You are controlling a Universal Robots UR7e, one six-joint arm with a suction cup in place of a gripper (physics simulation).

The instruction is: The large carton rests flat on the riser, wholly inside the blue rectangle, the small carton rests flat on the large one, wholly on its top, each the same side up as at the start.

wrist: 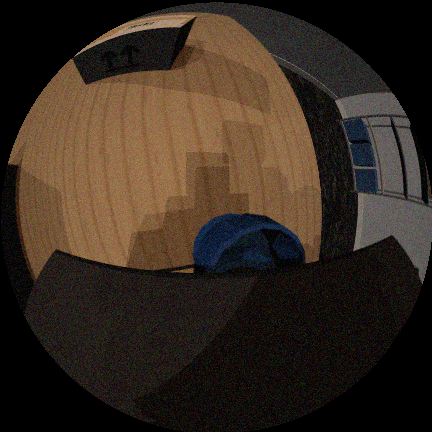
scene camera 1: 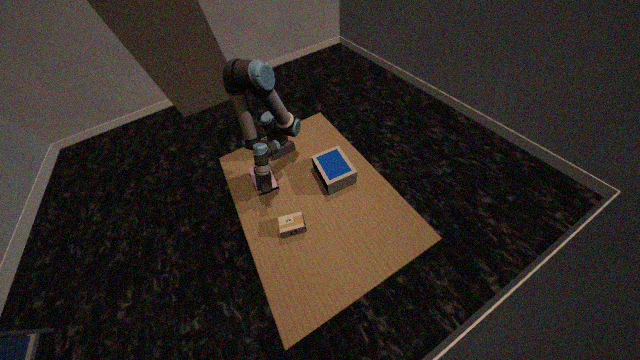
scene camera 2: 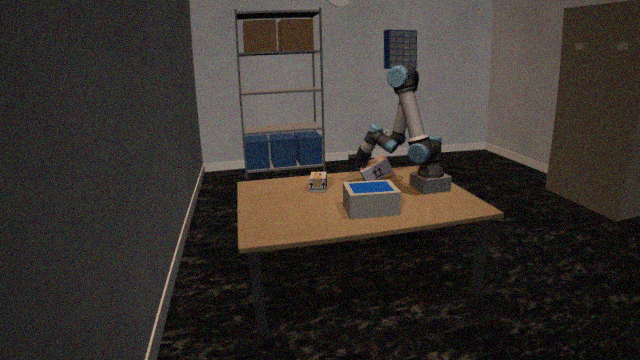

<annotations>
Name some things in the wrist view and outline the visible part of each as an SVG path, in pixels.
My suction cup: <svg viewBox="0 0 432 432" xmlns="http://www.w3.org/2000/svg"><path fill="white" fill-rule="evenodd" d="M267 266L257 260L242 259L223 264L212 273L224 272L237 266L251 266L258 270L267 269ZM193 241L193 273L211 273L222 251L228 246L238 244L258 245L266 249L273 257L277 268L305 263L304 249L297 235L266 215L226 213L215 216L200 228Z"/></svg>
A small carton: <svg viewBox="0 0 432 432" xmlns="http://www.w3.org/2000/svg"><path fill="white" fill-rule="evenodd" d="M197 15L163 15L120 24L97 37L72 57L73 62L85 85L99 79L123 73L169 70L184 46L189 30Z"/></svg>
</annotations>
